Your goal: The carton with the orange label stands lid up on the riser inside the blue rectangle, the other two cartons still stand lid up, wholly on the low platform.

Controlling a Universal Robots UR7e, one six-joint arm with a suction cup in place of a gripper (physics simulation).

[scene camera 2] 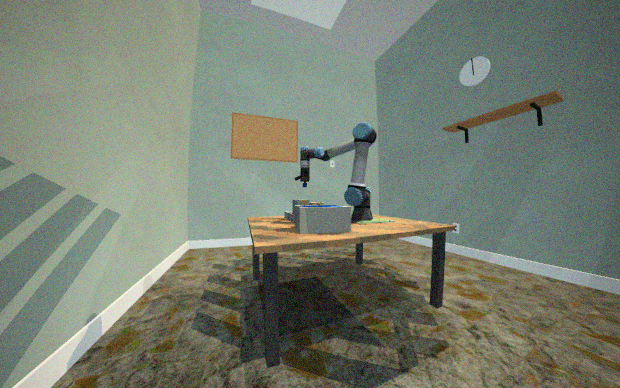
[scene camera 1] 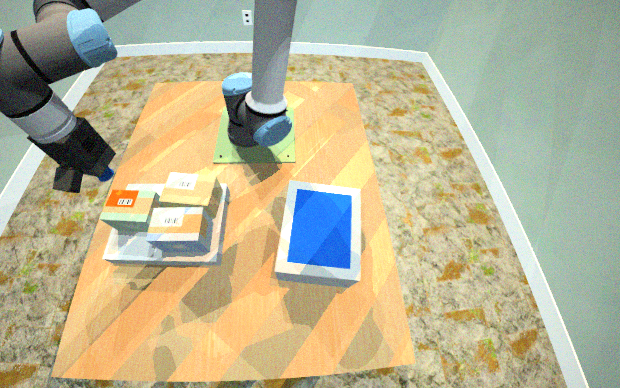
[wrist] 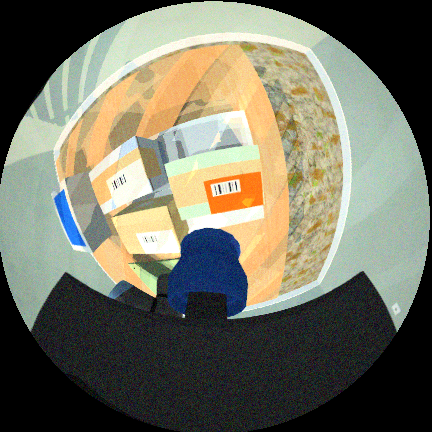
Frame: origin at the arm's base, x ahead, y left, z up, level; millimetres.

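Seen in the pictures: hand, tool point: (scene camera 2: 304, 187) (scene camera 1: 106, 175) (wrist: 209, 253); arm's base, link origin: (scene camera 2: 361, 219) (scene camera 1: 248, 132).
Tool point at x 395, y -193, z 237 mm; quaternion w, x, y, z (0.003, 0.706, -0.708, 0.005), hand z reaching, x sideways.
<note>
Pixels of each thing's top centre, then the offset from my tool point to it. Level surfaces: height alone.
- carton with the orange label, top centre: (wrist: 216, 182) (scene camera 1: 127, 204) dx +19, dy -7, dz -115 mm
- low platform, top centre: (wrist: 180, 182) (scene camera 1: 167, 219) dx +10, dy +66, dz -196 mm
- plain tan carton, top centre: (wrist: 142, 234) (scene camera 1: 187, 187) dx -60, dy +135, dz -116 mm
- carton with pale blue sides, top centre: (wrist: 113, 179) (scene camera 1: 174, 223) (scene camera 2: 300, 200) dx +49, dy +151, dz -99 mm
- blue rectangle, top centre: (scene camera 1: 322, 226) (wrist: 66, 220) (scene camera 2: 320, 206) dx -18, dy +503, dz -124 mm
- white riser, top centre: (scene camera 1: 322, 226) (wrist: 66, 220) (scene camera 2: 320, 206) dx -18, dy +503, dz -124 mm
- wooden table, surface height: dz -244 mm
The carton with the orange label (scene camera 1: 142, 207) (wrist: 190, 185) stands lid up at the outer left of the low platform (scene camera 1: 160, 262) (wrist: 245, 122). A plain tan carton (scene camera 1: 187, 197) (wrist: 145, 220) and a carton with pale blue sides (scene camera 1: 185, 244) (wrist: 132, 172) stand lid up beside it on the platform. My gripper, a blue suction cup (scene camera 1: 106, 174) (scene camera 2: 304, 185) (wrist: 210, 245), hangs above the cartons, apart from them, with nothing on it. The blue rectangle (scene camera 1: 320, 227) (wrist: 69, 220) lies on top of the white riser (scene camera 1: 320, 278) (scene camera 2: 325, 220). Whether the orange-labelled carton overhangs the platform's edge is hard to tell.
The arm's base stands on a green plate (scene camera 1: 227, 154) at the back of the wooden table (scene camera 1: 240, 340) (scene camera 2: 390, 231). The riser stands to the right of the low platform in scene camera 1. A wall shelf (scene camera 2: 505, 112) is high on the right wall.
</note>
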